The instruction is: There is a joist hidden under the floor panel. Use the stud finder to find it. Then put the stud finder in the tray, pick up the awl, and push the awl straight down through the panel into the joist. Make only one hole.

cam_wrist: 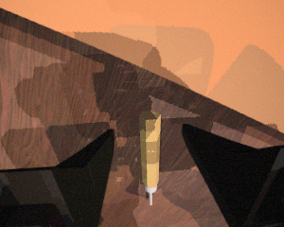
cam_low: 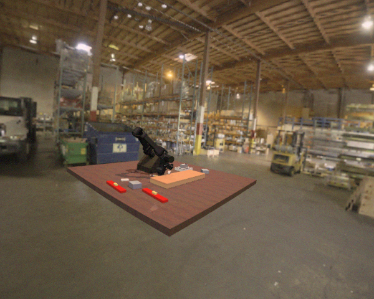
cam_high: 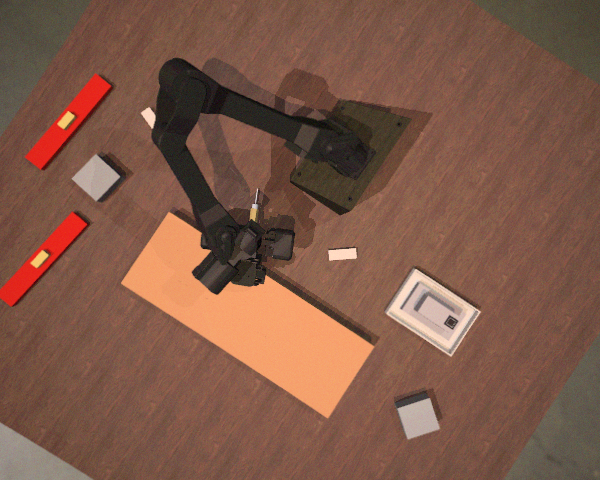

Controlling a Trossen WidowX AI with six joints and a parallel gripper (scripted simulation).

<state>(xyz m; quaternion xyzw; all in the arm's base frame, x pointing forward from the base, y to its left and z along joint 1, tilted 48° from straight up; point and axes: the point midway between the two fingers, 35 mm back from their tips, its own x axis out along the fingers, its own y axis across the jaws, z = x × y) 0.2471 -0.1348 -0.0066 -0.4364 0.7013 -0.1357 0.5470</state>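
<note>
Now: the awl 5 cm behind my gripper tip and 3 cm to the right of it. Round my gripper tip: grey stud finder (10 cm behind, 43 cm to the left, 5 cm above); then white tray (10 cm behind, 42 cm to the left, 1 cm above).
</note>
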